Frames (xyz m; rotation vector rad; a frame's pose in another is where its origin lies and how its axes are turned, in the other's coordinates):
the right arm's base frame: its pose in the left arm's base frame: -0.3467 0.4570 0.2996 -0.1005 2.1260 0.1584
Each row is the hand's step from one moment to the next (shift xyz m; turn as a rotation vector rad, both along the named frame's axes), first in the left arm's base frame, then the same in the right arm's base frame.
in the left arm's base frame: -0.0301 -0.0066 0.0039 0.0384 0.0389 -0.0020
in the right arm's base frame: 0.0127 -0.0022 -0.0282 -0.0190 0.0331 0.0391
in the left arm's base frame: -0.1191 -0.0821 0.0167 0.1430 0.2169 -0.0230
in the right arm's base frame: 0.0498 -0.0639 -0.1210 -0.0584 0.1934 0.1650
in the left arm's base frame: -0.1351 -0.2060 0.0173 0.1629 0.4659 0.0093
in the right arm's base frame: 0.0589 -0.1841 -0.1537 -0.0986 0.4391 0.2028
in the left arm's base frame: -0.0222 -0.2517 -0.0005 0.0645 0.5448 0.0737
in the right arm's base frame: 0.0145 -0.2458 -0.0569 -0.1017 0.5351 0.0987
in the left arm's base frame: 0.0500 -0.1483 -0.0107 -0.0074 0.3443 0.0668
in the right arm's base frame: -0.0161 -0.1541 0.0247 -0.0559 0.3461 0.0114
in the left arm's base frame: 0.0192 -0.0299 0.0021 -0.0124 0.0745 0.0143
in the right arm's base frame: -0.0117 -0.0320 0.0104 -0.0062 0.0763 -0.0065
